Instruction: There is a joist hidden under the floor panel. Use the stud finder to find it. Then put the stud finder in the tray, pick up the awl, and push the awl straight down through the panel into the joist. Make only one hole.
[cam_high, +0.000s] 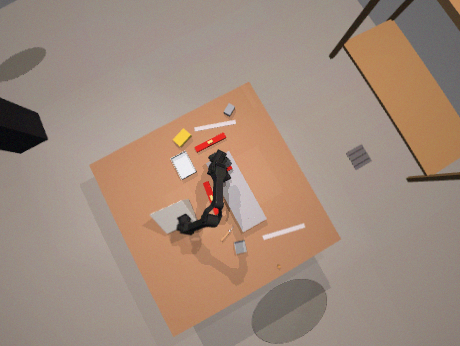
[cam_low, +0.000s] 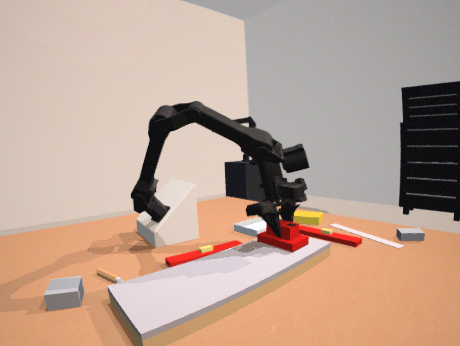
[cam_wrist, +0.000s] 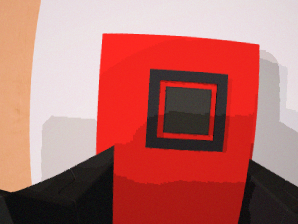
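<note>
My gripper tip is now 230 mm past the white tray, 150 mm to the right of it and 50 mm above it. Also, from my gripper tip: yellow block 320 mm to the left, 160 mm behind, 50 mm below; then square light 30 mm above, 20 mm ahead; then red stud finder 20 mm above, 10 mm ahead.
</note>
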